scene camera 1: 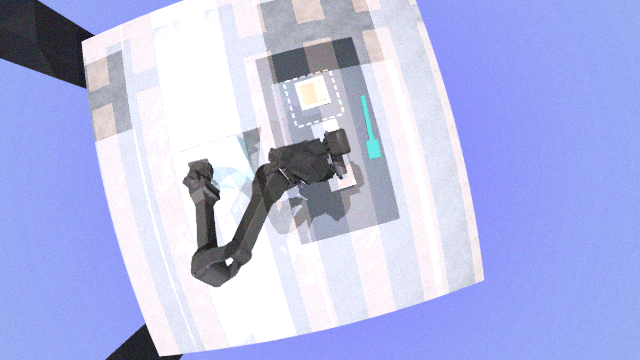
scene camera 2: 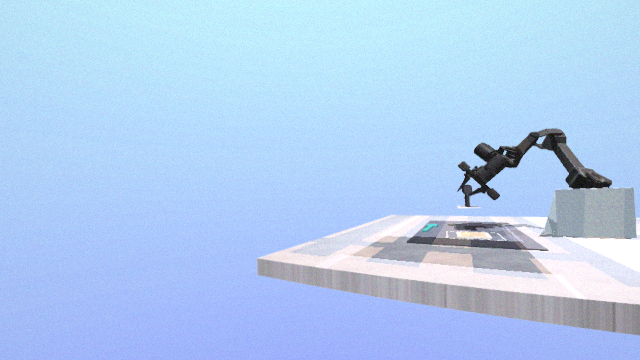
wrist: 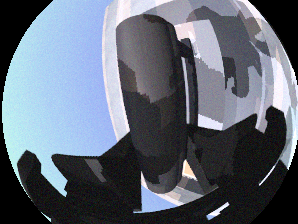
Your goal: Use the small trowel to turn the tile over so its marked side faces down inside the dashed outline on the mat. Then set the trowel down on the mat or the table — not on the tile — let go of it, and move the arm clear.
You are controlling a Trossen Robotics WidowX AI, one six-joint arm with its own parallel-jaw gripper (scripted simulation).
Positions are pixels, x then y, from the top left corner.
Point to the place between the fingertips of the gripper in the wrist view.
At 154,128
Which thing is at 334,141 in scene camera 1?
The gripper.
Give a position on a tile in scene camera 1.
312,93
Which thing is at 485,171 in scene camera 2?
The gripper.
